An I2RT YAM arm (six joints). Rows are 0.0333 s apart.
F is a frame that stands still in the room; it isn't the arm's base.
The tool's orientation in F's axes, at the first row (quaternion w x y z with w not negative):
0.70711, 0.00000, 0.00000, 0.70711
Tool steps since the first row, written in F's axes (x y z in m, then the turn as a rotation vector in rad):
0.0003, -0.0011, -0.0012, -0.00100, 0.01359, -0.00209
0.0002, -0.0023, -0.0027, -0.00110, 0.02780, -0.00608
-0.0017, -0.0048, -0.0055, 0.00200, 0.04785, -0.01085
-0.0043, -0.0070, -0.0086, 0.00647, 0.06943, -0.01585
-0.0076, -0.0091, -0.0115, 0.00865, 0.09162, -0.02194
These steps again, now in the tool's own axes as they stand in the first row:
-0.0011, -0.0003, -0.0012, 0.01359, 0.00100, -0.00209
-0.0023, -0.0002, -0.0027, 0.02780, 0.00110, -0.00608
-0.0048, 0.0017, -0.0055, 0.04785, -0.00200, -0.01085
-0.0070, 0.0043, -0.0086, 0.06943, -0.00647, -0.01585
-0.0091, 0.0076, -0.0115, 0.09162, -0.00865, -0.02194

